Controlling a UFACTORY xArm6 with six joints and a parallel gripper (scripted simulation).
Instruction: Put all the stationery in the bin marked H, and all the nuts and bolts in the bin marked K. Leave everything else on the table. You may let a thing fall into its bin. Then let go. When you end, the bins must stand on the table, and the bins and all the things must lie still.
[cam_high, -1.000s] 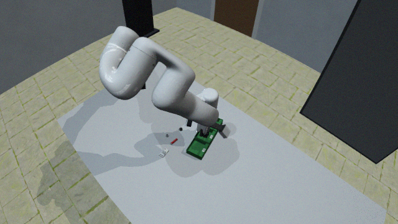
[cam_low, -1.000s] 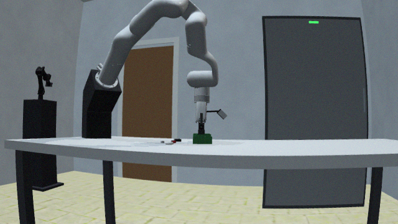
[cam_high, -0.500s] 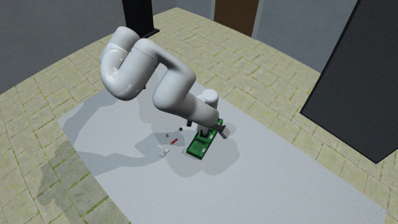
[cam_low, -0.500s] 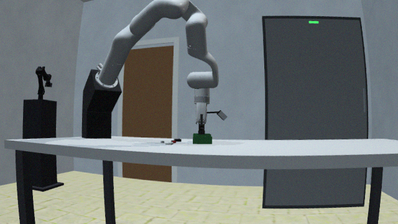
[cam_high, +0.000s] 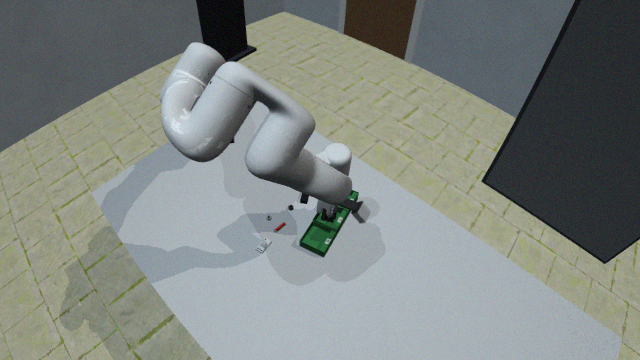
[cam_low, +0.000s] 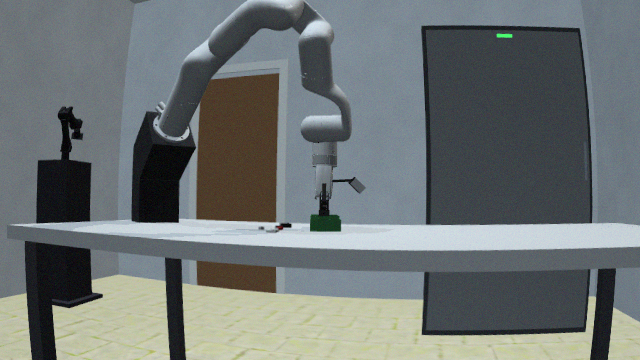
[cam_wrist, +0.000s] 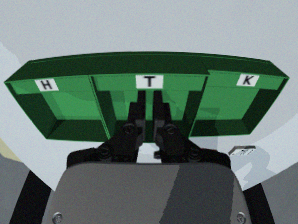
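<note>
Now: the green three-compartment bin 20 mm below my hand. Also, from my hand: black nut 130 mm behind, 30 mm to the right, 30 mm below; then red stick 110 mm behind, 120 mm to the right, 30 mm below; then white domino 110 mm behind, 200 mm to the right, 30 mm below.
</note>
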